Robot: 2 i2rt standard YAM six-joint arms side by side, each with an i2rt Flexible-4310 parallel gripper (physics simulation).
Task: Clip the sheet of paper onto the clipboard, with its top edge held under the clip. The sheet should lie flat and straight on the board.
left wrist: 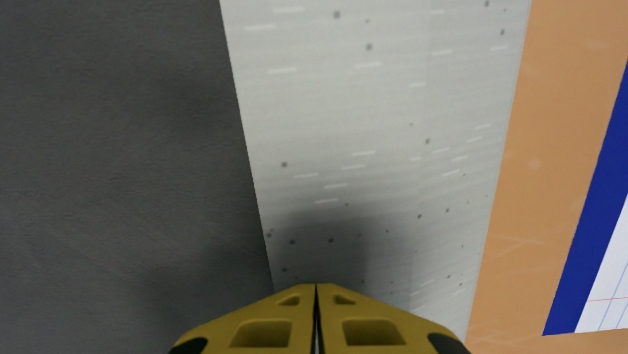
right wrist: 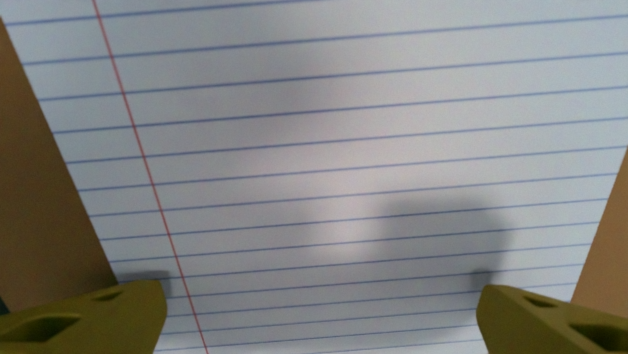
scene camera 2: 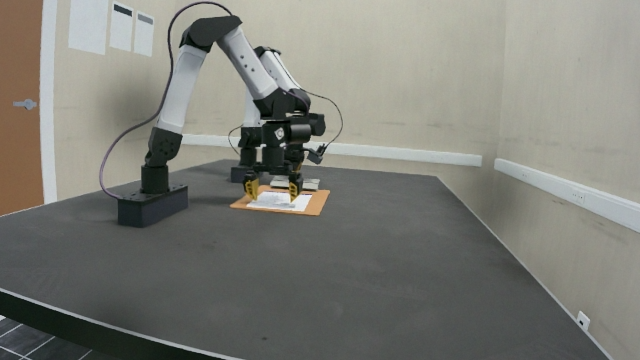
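The brown clipboard [scene camera 2: 320, 202] [left wrist: 555, 100] [right wrist: 40, 210] lies on the table. The lined white sheet [scene camera 2: 300, 204] [left wrist: 611, 300] [right wrist: 320, 120] lies flat on it. A blue band marks the sheet's edge near the clip; a strip of bare board separates it from the grey metal clip [scene camera 2: 311, 184] [left wrist: 360, 115]. My left gripper [left wrist: 316, 298] is shut and empty, above the clip; in scene camera 2 it is mostly hidden behind the right one. My right gripper [scene camera 2: 272, 199] [right wrist: 320, 296] is open, low over the sheet, fingers spread across its width.
The two arms stand close together above the board, the right arm's base [scene camera 2: 152, 206] in front and the left arm's base [scene camera 2: 240, 174] farther back. The dark table [scene camera 2: 350, 275] extends around the clipboard. Walls stand behind and at the right of the picture.
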